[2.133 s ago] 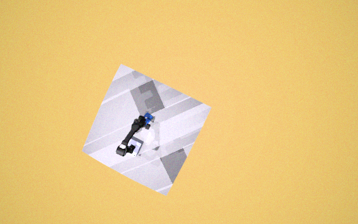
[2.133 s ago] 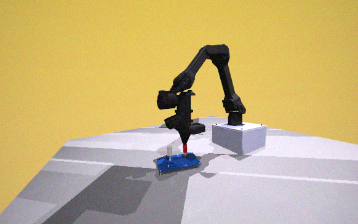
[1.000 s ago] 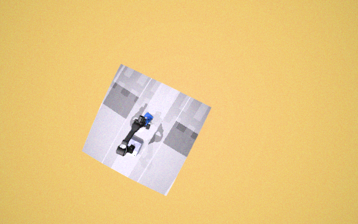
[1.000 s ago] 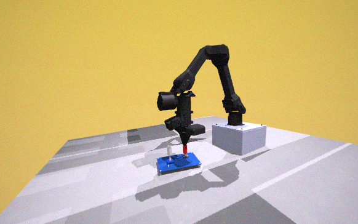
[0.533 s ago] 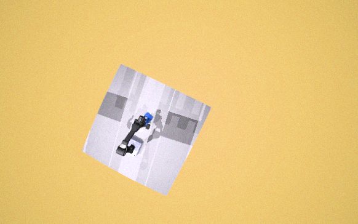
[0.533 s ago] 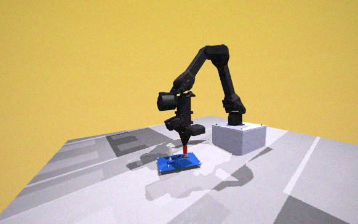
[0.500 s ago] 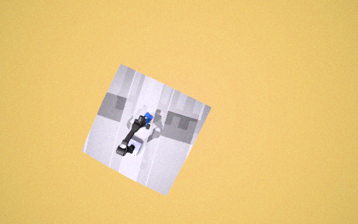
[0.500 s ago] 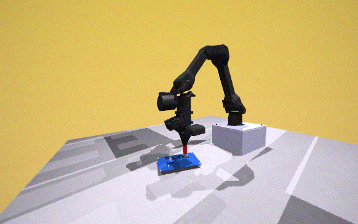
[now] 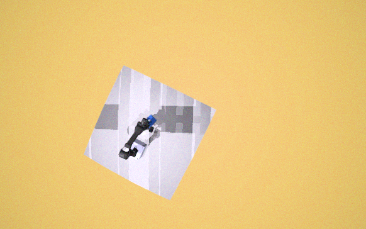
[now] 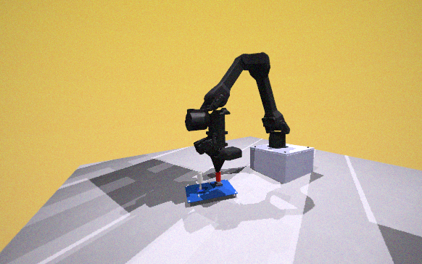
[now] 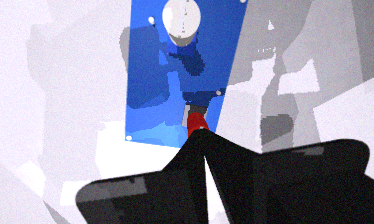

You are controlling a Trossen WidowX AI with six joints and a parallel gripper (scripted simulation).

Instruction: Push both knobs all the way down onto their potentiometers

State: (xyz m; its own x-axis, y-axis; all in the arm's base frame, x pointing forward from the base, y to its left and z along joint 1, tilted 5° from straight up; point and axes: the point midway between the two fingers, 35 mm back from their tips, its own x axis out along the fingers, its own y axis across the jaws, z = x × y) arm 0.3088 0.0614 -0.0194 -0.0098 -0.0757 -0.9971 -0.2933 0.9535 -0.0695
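The red knob lies 10 mm below my gripper tip.
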